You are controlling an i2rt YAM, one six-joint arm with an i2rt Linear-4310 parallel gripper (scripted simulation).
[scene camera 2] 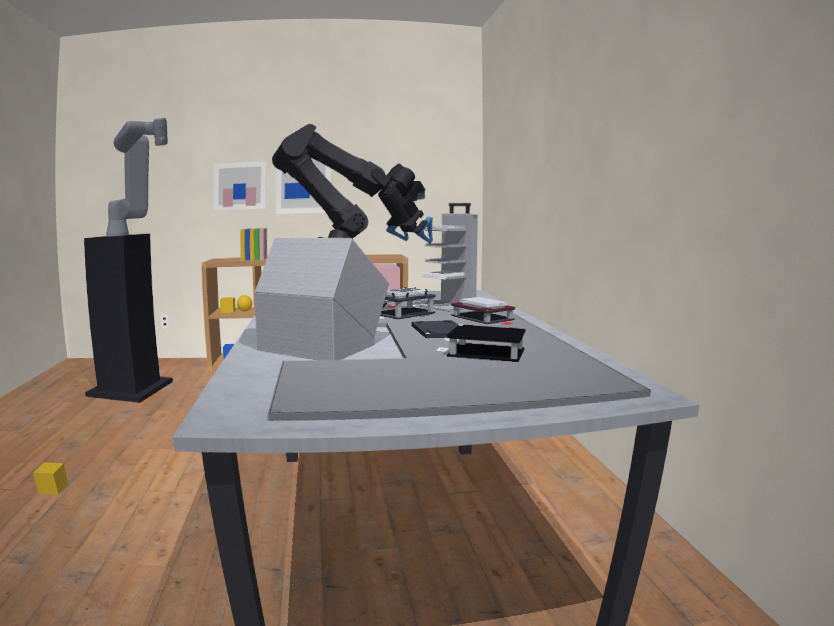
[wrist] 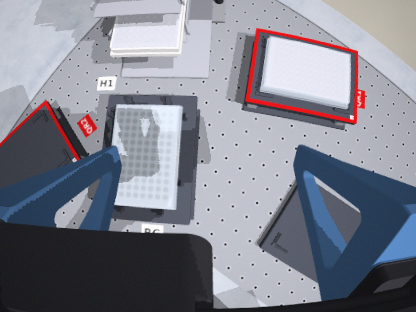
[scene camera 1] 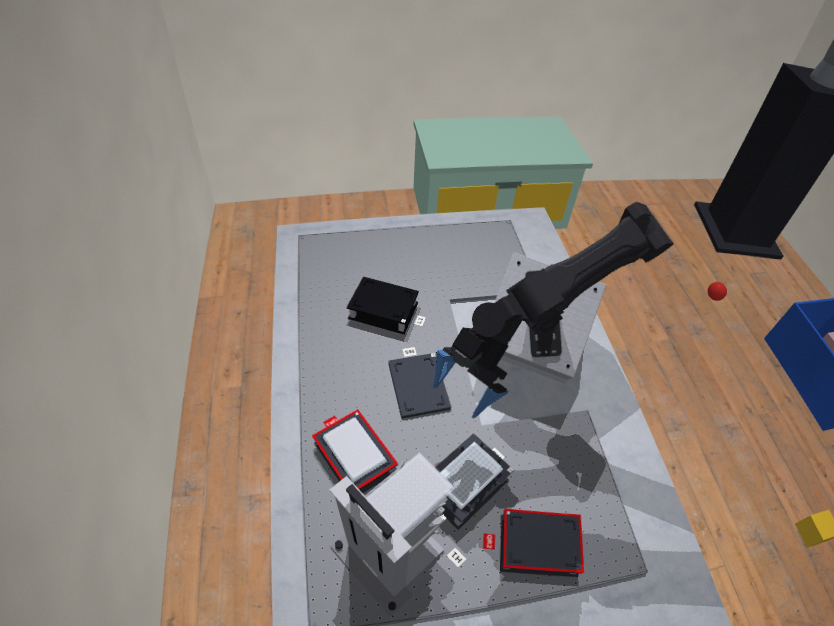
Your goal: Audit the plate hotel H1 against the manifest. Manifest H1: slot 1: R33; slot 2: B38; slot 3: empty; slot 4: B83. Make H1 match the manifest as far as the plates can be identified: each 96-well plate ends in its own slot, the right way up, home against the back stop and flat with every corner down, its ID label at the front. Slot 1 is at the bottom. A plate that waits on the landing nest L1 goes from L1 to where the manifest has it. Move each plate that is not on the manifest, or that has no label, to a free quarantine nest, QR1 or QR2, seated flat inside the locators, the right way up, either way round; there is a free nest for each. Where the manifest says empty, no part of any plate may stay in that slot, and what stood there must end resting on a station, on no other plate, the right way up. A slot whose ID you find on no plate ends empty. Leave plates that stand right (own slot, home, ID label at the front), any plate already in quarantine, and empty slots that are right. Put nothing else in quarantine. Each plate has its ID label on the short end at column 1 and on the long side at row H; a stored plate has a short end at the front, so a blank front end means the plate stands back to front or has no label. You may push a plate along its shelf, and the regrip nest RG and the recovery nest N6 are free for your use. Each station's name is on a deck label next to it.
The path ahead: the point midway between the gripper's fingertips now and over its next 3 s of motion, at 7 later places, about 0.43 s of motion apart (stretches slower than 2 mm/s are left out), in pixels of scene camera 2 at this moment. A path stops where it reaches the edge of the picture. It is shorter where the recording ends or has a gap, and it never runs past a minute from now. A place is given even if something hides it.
My gripper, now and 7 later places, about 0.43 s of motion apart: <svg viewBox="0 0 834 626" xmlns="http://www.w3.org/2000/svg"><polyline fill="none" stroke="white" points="419,240 409,240 399,240 398,239 400,239 399,249 399,262 400,265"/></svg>
